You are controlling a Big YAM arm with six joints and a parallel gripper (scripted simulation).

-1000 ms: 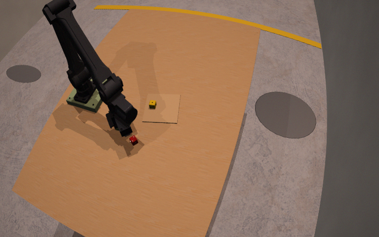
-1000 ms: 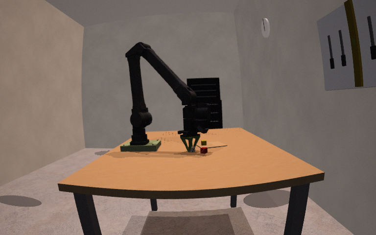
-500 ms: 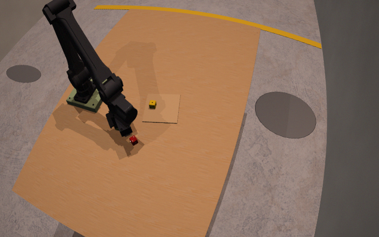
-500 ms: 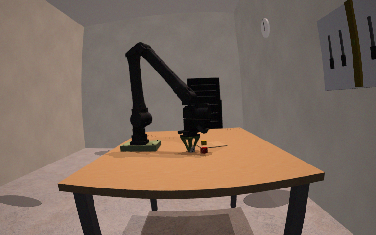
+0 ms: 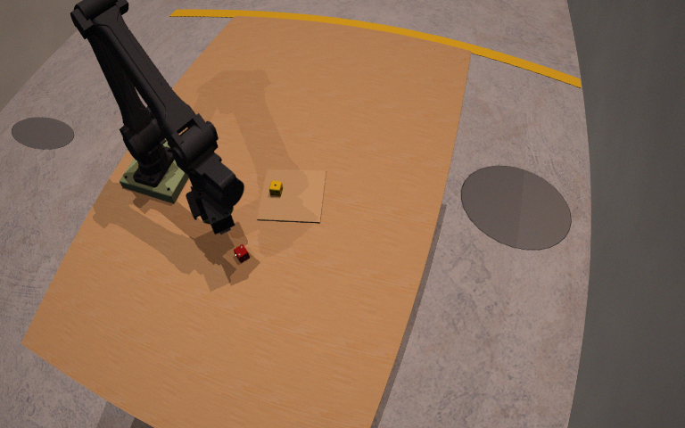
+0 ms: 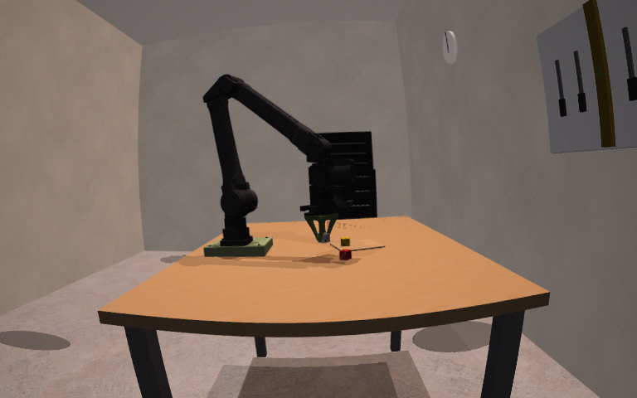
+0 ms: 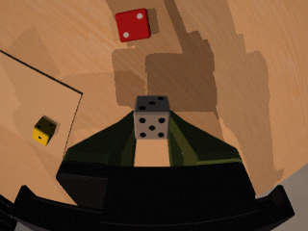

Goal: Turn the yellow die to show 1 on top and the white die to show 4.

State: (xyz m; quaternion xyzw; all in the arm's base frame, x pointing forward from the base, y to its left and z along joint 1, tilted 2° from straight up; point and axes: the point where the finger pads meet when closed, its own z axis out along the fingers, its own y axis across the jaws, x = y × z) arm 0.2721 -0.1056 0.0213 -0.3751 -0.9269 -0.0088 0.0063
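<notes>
The red die is 60 mm ahead of my hand, 40 mm to the right of it and 40 mm below it. From my hand the other things lie so: yellow die 70 mm ahead, 140 mm to the left, 40 mm below; then tan mat 100 mm ahead, 140 mm to the left, 50 mm below; then white die right at my hand.
</notes>
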